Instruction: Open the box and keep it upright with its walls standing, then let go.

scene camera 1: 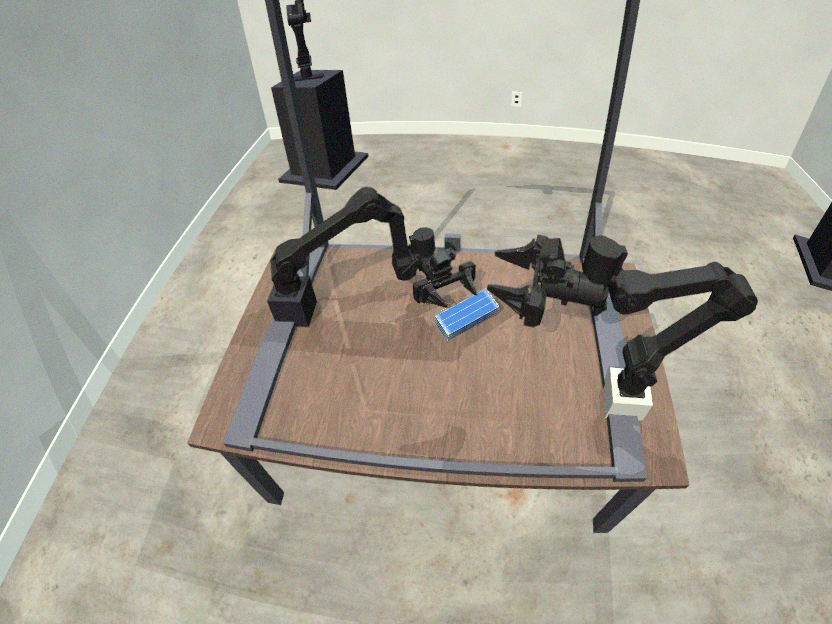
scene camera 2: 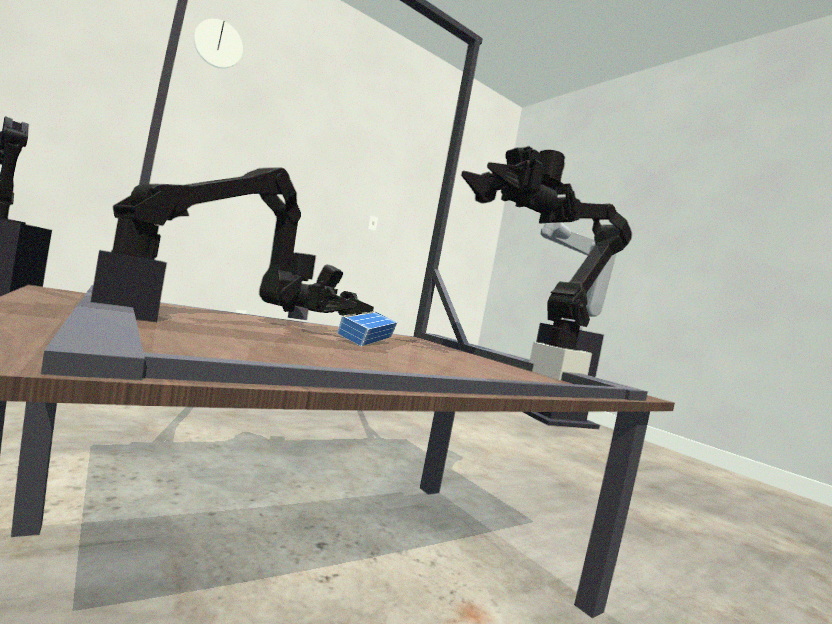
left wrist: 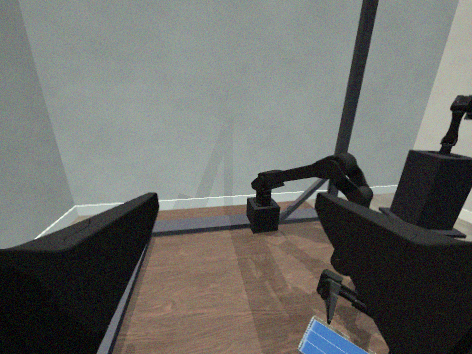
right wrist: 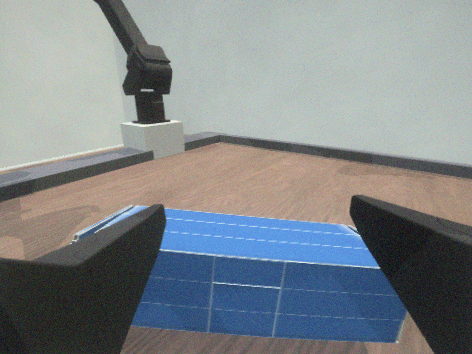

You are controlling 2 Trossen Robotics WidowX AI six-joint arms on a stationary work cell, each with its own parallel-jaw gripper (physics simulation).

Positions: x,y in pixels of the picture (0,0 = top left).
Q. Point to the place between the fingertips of the left gripper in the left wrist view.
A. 238,199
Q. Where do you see a dark frame post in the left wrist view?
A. At 366,22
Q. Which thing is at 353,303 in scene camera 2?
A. The right gripper.
